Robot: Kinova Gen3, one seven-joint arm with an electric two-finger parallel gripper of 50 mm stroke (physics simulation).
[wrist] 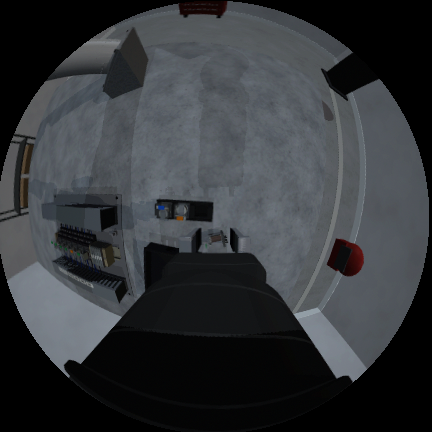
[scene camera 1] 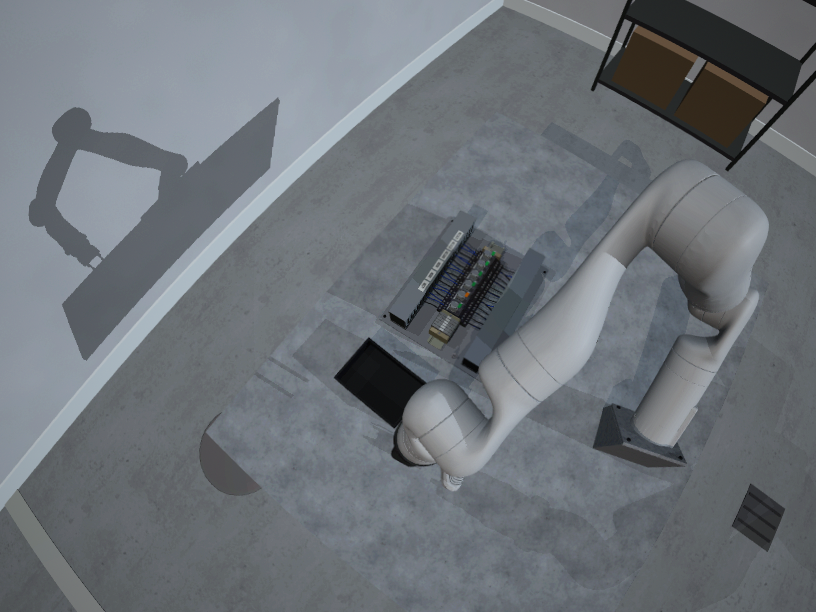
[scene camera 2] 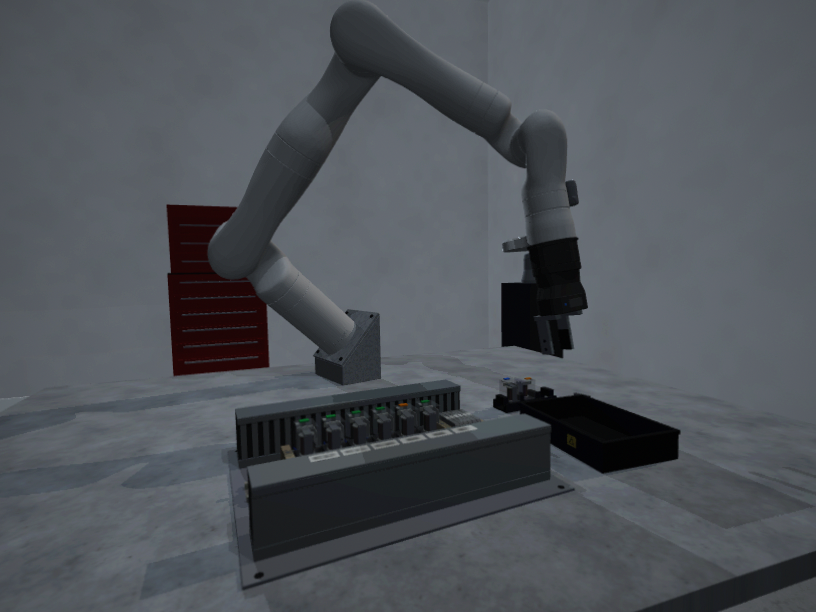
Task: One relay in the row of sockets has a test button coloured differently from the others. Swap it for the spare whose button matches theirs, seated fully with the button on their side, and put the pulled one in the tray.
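Places are measured from the arm's base along level axes (x ahead, y down, z left), in millimetres.
Where they show: gripper, between the fingertips: [wrist: 215,235] [scene camera 2: 558,351]; arm's base, origin of its link: [wrist: 113,57] [scene camera 1: 650,430] [scene camera 2: 340,337].
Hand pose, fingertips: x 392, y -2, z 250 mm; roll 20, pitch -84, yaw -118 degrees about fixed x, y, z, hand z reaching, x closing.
Observation:
Each offset is from my fingertips to the centre of the thing. "*": to the spot under its first point.
In the row of sockets, one relay {dx +78, dy +42, dz -329 mm} [scene camera 1: 466,294] [scene camera 2: 404,417] has an orange button; the other relays show green buttons. My gripper [scene camera 2: 556,350] [wrist: 215,235] is open, above the table beside the tray; the arm hides its fingers in scene camera 1. A loose relay {dx +34, dy +79, dz +8 mm} [wrist: 216,237] lies on its side and shows between the open fingers in the wrist view, with a small green spot at its near end. The black spare holder {dx -21, dy +78, dz -53 mm} [wrist: 202,211] holds a blue-button relay {dx -22, dy +63, dz -85 mm} [wrist: 163,212] [scene camera 2: 506,387] and an orange-button relay {dx -21, dy +63, dz -54 mm} [wrist: 181,209] [scene camera 2: 526,387]. The black tray {dx +137, dy +72, dz -86 mm} [scene camera 1: 378,378] [scene camera 2: 636,453] shows no relay inside.
Two grey wire ducts {dx +167, dy +56, dz -366 mm} [scene camera 1: 431,266] [scene camera 2: 402,471] flank the relay row on the mounting plate {* dx +180, dy +86, dz -523 mm} [scene camera 2: 245,566]. A terminal block {dx +81, dy +61, dz -258 mm} [scene camera 1: 444,324] [wrist: 100,254] sits at the row's end near the tray. The arm's grey base wedge [scene camera 1: 636,447] [scene camera 2: 362,355] stands on the table.

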